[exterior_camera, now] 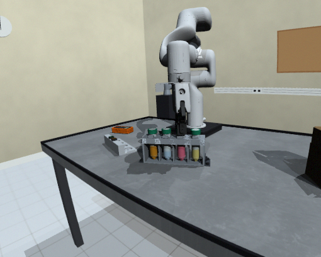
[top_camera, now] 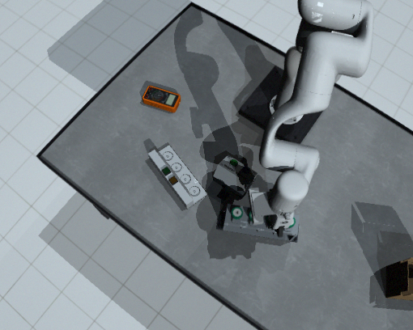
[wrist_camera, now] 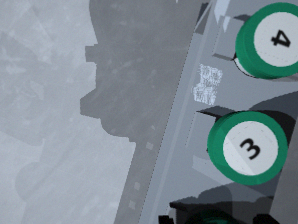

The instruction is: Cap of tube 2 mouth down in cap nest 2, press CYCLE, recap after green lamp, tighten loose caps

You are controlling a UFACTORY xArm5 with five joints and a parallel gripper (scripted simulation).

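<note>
Right now the tube 2's threaded neck is 10 mm below my hand. The rest, counted from my hand: key housing (80 mm behind, 180 mm to the right, 80 mm below); then green key (100 mm behind, 200 mm to the right, 60 mm below); then blue key (100 mm behind, 160 mm to the right, 60 mm below).
</note>
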